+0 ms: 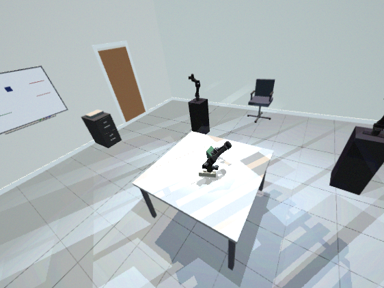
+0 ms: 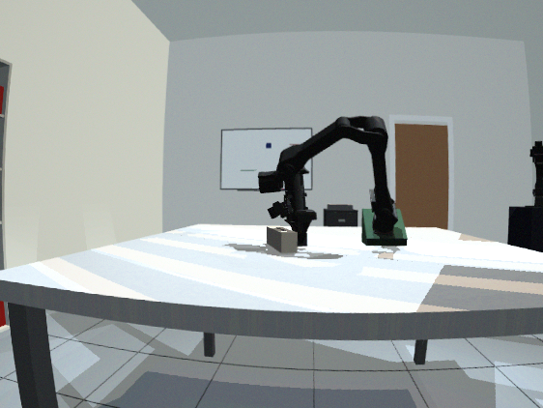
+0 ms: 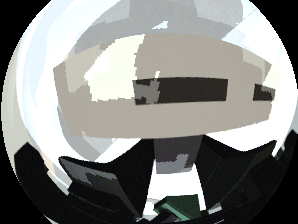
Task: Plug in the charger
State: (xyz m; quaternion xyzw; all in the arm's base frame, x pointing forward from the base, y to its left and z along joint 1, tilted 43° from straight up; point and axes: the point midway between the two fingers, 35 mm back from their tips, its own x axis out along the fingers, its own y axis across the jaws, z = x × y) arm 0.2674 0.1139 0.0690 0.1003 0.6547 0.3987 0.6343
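My gripper tip is 2 cm short of the dark grey charger, 1 cm to the right of it and 1 cm below it.
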